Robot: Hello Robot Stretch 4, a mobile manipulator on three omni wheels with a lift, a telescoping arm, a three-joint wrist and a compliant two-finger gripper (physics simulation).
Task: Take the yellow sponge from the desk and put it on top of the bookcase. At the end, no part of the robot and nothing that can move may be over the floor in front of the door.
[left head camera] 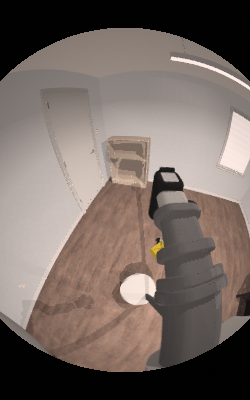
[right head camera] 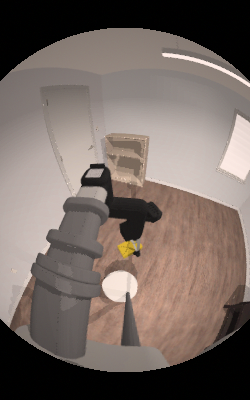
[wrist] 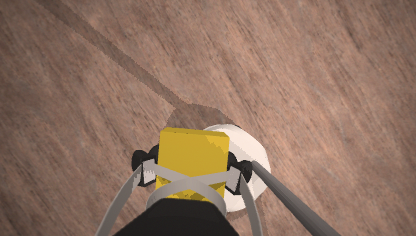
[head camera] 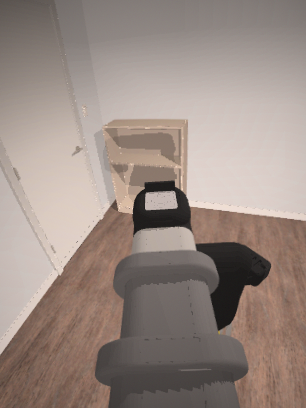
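Where they show: gripper, fingertip midpoint: [right head camera: 131, 247] [wrist: 193, 161]; robot's base at its link origin: [left head camera: 136, 288] [right head camera: 120, 285].
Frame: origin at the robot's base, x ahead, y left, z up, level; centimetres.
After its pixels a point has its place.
Note:
The yellow sponge [wrist: 194, 150] {x 27.3, y -10.4, z 103.3 cm} [right head camera: 126, 248] {x 23.9, y -6.2, z 103.3 cm} [left head camera: 156, 249] {x 24.3, y -4.3, z 103.3 cm} is a block held between the two fingertips of my gripper [wrist: 193, 161] {x 26.1, y -8.7, z 98.9 cm}, above the floor. In the head camera view the arm hides nearly all of it. The pale wooden bookcase [head camera: 150, 123] {x 211.0, y 4.2, z 103.2 cm} [left head camera: 130, 138] {x 205.7, y 4.9, z 103.2 cm} [right head camera: 128, 135] {x 211.5, y 5.4, z 103.2 cm} stands against the far wall, right of the corner by the door. Its top board and two open compartments show, and the gripper is apart from it, on the near side. The closed door [head camera: 42, 120] {x 165.5, y 84.1, z 124.7 cm} [left head camera: 70, 135] {x 153.9, y 87.8, z 132.3 cm} [right head camera: 69, 120] {x 159.6, y 86.0, z 148.1 cm} is in the left wall.
A round white disc [left head camera: 136, 289] {x -0.4, y 1.4, z 18.7 cm} [right head camera: 119, 286] {x -0.5, y -0.3, z 18.7 cm} [wrist: 254, 155] {x -5.0, y -13.5, z 18.7 cm} lies low, below and behind the sponge, with a dark rod reaching over it. Part of a dark piece of furniture [left head camera: 243, 302] [right head camera: 235, 320] shows at the right edge. The telescoping arm [head camera: 170, 310] {x 15.5, y -0.1, z 140.6 cm} points towards the bookcase.

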